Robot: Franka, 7 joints.
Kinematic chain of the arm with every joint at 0, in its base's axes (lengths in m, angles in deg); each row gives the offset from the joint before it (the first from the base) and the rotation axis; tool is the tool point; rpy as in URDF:
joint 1: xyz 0 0 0.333 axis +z
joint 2: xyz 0 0 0 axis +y
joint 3: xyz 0 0 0.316 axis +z
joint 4: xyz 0.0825 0 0 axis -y
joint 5: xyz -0.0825 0 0.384 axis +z
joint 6: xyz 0 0 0 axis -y
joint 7: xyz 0.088 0 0 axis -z
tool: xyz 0 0 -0.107 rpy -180 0 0
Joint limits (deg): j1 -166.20..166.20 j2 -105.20..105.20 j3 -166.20..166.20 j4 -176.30..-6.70 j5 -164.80..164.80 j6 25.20..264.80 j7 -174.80..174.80
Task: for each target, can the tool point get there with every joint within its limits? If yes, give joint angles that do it. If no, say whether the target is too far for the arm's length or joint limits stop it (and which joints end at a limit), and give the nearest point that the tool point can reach.
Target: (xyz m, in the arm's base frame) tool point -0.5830 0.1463 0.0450
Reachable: yes | joints 24.21 -75.42 140.48 -78.65 -17.88 86.62 -22.50
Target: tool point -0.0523 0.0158 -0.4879
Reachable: no: joint limits stop it (at a limit: joint 2) | nearest point -0.1043 0.0315 -0.3314 | short by 0.166 m
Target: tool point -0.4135 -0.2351 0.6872
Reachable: yes | joints -43.83 -27.93 -73.02 -77.12 -40.16 45.30 32.58
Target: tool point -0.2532 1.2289 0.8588
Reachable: no: too far | nearest point -0.1597 0.7749 0.6646 | short by 0.503 m
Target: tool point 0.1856 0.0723 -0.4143
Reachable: no: joint limits stop it (at a limit: joint 2) | nearest point 0.1935 0.0754 -0.3554 | short by 0.060 m
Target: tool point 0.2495 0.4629 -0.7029
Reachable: no: too far | nearest point 0.2019 0.3745 -0.3414 | short by 0.375 m
